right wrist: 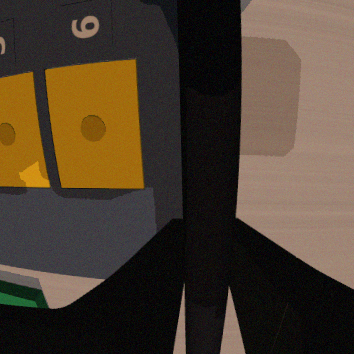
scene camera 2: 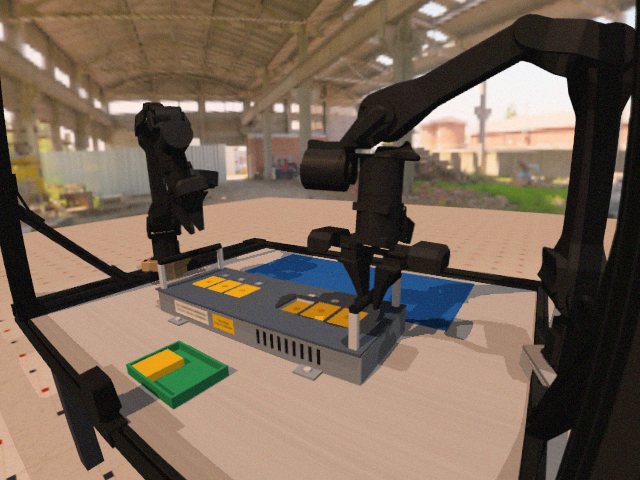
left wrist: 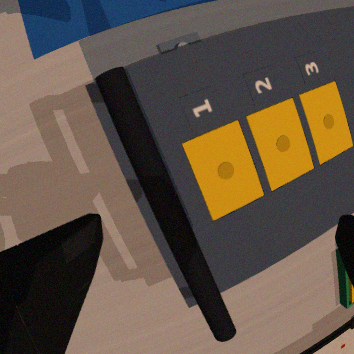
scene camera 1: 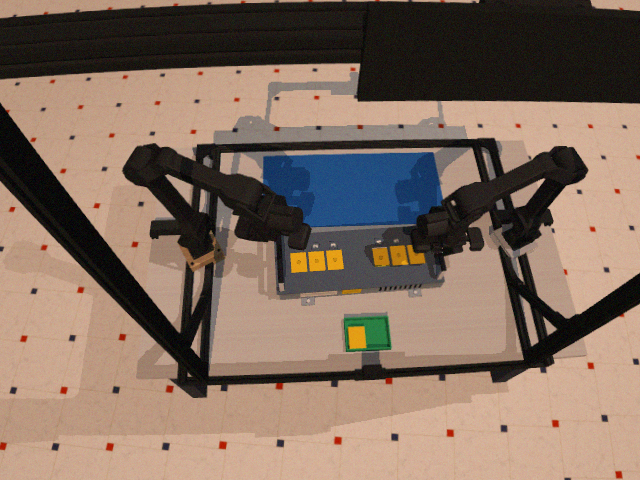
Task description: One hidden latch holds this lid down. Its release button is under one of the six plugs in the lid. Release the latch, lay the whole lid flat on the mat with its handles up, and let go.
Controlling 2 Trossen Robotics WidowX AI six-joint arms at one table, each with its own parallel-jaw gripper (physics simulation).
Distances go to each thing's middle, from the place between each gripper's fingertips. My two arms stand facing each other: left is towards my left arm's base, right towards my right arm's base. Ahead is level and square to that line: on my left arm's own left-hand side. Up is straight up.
Right now the green tray (scene camera 2: 200, 371) is 21 cm to the right of my left hand, 21 cm behind it and 14 cm below it. The rest, counted from my left hand: blue mat (scene camera 1: 332, 190) 26 cm ahead, 21 cm to the right, 15 cm below.
My right gripper is now 190 mm past the green tray, 200 mm to the right of it and 80 mm above it. From my right hand the other things lie so: blue mat 280 mm ahead, 210 mm to the left, 90 mm below.
